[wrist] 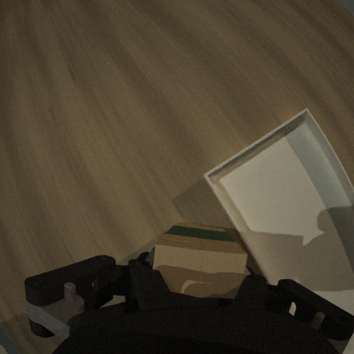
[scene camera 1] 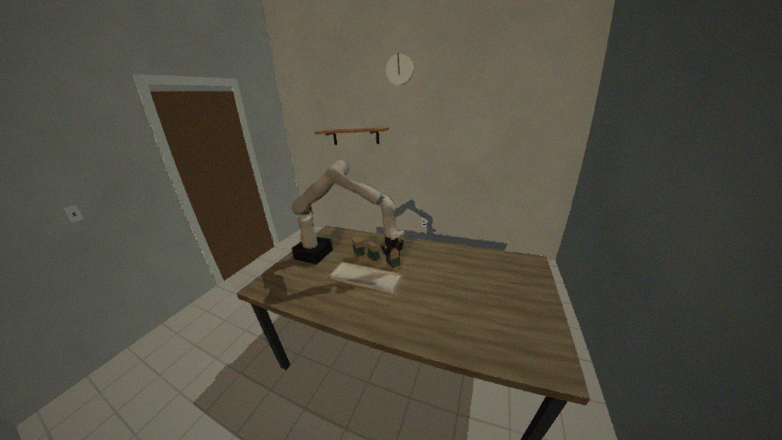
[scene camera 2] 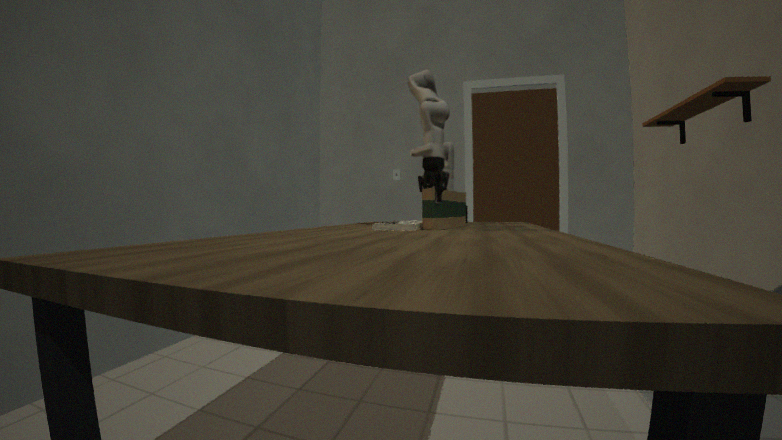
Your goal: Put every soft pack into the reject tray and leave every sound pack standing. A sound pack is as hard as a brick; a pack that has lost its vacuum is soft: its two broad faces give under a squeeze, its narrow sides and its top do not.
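Places are measured from the arm's base along level axes (x right, y ahead, z up), in metres.
Where they show: gripper, fingertip midpoint: [scene camera 1: 393, 258] [scene camera 2: 432, 204]; arm's base, link origin: [scene camera 1: 311, 244].
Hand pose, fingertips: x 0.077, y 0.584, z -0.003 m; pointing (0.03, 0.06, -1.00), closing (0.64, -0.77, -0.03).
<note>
Each offset is from my fingertips to the centre of the thing. Level surfaces: height alone.
Three tan packs with green bands stand upright in a row in scene camera 1: the left pack @(dx -0.093, dy -0.263, dz +0.023 m) [scene camera 1: 358, 247], the middle pack @(dx -0.061, dy -0.147, dz +0.003 m) [scene camera 1: 372, 252] and the right pack @(dx -0.003, dy -0.020, dz +0.003 m) [scene camera 1: 394, 261]. The right pack also shows in scene camera 2 [scene camera 2: 433, 223] and in the wrist view [wrist: 200, 257]. My gripper [scene camera 1: 393, 250] [scene camera 2: 435, 192] [wrist: 194, 265] is part-way open at the top of the right pack, one finger on either side, gripping nothing. Contact with the sides cannot be made out. The white reject tray @(dx +0.095, dy -0.158, dz -0.076 m) [scene camera 1: 349, 271] [scene camera 2: 396, 226] [wrist: 270, 190] lies beside the row; no pack shows in it.
The left and middle packs stand between the right pack and the arm's black base [scene camera 1: 312, 250]. The wooden table @(dz -0.087 m) [scene camera 1: 464, 295] [scene camera 2: 382, 279] reaches toward scene camera 2. A wall shelf [scene camera 1: 352, 130] [scene camera 2: 705, 101] hangs well above the table.
</note>
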